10 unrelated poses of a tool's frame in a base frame.
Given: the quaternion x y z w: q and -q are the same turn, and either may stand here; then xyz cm.
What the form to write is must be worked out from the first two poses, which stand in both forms.
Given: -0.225 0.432 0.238 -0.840 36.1 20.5 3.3
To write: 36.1 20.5 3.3 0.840 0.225 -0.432 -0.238
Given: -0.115 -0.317 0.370 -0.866 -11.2 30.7 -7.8
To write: -11.2 30.7 -7.8 0.866 0.115 0.317 -0.370
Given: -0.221 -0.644 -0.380 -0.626 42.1 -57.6 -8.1
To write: 42.1 -57.6 -8.1 0.626 0.221 0.644 0.380
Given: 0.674 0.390 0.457 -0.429 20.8 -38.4 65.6
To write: 20.8 -38.4 65.6 0.429 -0.674 -0.390 -0.457
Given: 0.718 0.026 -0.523 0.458 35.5 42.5 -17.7
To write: 35.5 42.5 -17.7 0.458 0.718 0.026 -0.523
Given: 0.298 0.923 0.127 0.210 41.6 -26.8 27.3
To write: 41.6 -26.8 27.3 0.210 0.298 0.923 0.127
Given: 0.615 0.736 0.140 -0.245 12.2 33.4 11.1
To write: 12.2 33.4 11.1 0.245 -0.615 -0.736 -0.140
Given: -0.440 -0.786 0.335 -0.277 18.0 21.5 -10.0
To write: 18.0 21.5 -10.0 0.277 0.440 0.786 -0.335
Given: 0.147 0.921 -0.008 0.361 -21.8 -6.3 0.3
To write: -21.8 -6.3 0.3 0.361 0.147 0.921 -0.008
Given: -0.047 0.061 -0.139 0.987 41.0 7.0 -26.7
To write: 41.0 7.0 -26.7 0.987 -0.047 0.061 -0.139
